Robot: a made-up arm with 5 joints.
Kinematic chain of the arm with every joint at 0, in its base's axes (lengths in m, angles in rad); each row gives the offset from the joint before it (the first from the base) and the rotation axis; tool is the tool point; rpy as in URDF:
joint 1: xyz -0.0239 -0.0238 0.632 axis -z
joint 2: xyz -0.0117 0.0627 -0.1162 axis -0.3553 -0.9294 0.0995
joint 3: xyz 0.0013 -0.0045 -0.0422 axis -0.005 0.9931 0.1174
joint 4: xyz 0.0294 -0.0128 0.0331 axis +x
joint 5: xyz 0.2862 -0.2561 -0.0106 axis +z
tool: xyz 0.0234 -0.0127 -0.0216 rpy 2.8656 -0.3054 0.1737
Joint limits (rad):
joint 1: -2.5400..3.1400
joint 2: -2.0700..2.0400
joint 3: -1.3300..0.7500
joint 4: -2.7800..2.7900
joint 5: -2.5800..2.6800
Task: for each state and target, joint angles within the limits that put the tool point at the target. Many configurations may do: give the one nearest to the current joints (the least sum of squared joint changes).
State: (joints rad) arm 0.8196 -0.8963 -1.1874 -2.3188 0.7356
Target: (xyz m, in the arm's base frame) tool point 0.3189 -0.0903 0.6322
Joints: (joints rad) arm 0.2163 -1.3112 -0.9959 -2.3661 1.2277
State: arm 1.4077 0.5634 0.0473 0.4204 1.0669
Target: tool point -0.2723 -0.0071 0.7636
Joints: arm 2.3037 0.2175 -0.8548 0.0412 1.4346
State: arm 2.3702 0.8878 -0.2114 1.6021 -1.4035
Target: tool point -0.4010 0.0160 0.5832
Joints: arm 3.0354 0.5515 -0.3233 0.9957 -1.6298
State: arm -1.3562 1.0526 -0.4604 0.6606 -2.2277
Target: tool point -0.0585 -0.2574 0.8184
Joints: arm -1.2433 1.8034 -0.8648 0.2872 -2.1150
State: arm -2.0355 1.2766 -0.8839 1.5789 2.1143
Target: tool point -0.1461 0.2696 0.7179
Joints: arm -1.7297 0.8090 -0.4767 1.4292 2.1493
